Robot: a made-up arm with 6 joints.
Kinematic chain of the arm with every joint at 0, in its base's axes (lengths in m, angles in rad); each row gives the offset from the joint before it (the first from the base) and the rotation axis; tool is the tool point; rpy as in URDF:
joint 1: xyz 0 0 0.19 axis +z
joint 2: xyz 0 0 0 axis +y
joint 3: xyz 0.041 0 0.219 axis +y
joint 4: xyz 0.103 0 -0.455 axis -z
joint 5: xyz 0 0 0 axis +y
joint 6: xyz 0.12 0 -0.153 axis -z
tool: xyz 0 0 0 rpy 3.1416 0 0
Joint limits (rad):
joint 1: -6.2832..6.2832
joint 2: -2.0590..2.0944
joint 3: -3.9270..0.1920
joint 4: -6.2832..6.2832
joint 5: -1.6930..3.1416
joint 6: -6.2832..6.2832
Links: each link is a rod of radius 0.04 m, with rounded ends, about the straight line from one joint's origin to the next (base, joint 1, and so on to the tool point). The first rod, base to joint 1, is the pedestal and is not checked.
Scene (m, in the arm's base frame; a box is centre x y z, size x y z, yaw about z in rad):
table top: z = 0
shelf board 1: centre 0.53 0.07 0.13 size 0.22 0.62 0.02 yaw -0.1
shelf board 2: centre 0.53 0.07 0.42 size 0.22 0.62 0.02 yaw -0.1
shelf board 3: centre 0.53 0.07 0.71 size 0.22 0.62 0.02 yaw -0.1
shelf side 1: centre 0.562 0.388 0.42 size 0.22 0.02 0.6 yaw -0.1
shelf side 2: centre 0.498 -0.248 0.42 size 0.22 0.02 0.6 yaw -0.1
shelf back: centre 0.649 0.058 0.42 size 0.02 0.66 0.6 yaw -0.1
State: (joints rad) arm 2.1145 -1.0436 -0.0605 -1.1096 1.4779 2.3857
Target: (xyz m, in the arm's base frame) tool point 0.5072 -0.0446 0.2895
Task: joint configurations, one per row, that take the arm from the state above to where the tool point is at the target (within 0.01 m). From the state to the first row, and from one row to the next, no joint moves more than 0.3 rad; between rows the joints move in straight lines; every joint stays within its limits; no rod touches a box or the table.
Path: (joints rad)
1: 1.8403 -0.9837 -0.1420 -1.1567 1.4801 2.3857
2: 1.5661 -0.9237 -0.2234 -1.2038 1.4823 2.3857
3: 1.2918 -0.8638 -0.3049 -1.2510 1.4845 2.3857
4: 1.0176 -0.8038 -0.3864 -1.2981 1.4866 2.3857
5: 0.7434 -0.7439 -0.4679 -1.3452 1.4888 2.3857
6: 0.4692 -0.6839 -0.5493 -1.3923 1.4910 2.3857
7: 0.1949 -0.6240 -0.6308 -1.4394 1.4932 2.3857

